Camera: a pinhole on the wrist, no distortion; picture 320 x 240 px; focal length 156.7 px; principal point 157.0 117.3 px. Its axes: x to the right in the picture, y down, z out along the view. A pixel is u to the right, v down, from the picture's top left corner.
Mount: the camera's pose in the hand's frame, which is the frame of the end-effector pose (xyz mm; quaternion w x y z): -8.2 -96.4 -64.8 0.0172 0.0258 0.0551 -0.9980
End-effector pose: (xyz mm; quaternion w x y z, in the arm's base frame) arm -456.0 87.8 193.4 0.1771 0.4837 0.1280 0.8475
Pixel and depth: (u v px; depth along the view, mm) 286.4 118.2 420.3
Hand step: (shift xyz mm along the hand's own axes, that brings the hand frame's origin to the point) -375.4 -156.3 333.6
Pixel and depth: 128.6 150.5 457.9
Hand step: 55.5 -240.9 383.6
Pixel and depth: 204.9 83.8 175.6
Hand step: -71.9 -80.3 110.7
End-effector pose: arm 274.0 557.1 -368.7 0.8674 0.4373 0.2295 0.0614
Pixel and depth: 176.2 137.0 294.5
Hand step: -57.4 -167.0 221.6
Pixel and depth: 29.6 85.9 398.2
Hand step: 292.2 -51.1 356.4
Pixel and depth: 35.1 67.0 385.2
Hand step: 267.2 -6.8 347.0
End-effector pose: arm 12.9 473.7 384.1 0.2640 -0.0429 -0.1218 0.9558
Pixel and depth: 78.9 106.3 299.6
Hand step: 125.2 -104.0 242.8
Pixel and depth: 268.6 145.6 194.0
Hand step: -154.4 -157.1 116.6
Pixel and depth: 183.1 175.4 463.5
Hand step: -101.9 -320.9 372.4
